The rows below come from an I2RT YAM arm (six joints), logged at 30 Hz.
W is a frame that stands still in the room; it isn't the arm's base.
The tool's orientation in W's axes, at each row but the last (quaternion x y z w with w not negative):
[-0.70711 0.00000 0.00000 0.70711]
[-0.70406 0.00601 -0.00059 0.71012]
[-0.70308 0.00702 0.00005 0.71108]
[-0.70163 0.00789 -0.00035 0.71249]
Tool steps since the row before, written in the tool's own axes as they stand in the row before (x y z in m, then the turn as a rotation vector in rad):
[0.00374 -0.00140 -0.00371 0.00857 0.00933 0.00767]
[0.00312 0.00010 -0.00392 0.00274 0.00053 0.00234]
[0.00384 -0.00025 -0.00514 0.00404 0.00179 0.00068]
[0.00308 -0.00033 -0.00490 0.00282 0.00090 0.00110]
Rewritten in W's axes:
[0.00374 -0.00371 0.00140 0.00857 0.00767 -0.00933]
[0.00308 -0.00395 -0.00016 0.00276 0.00232 -0.00053]
[0.00379 -0.00518 0.00015 0.00403 0.00066 -0.00182]
[0.00303 -0.00494 0.00022 0.00282 0.00108 -0.00091]

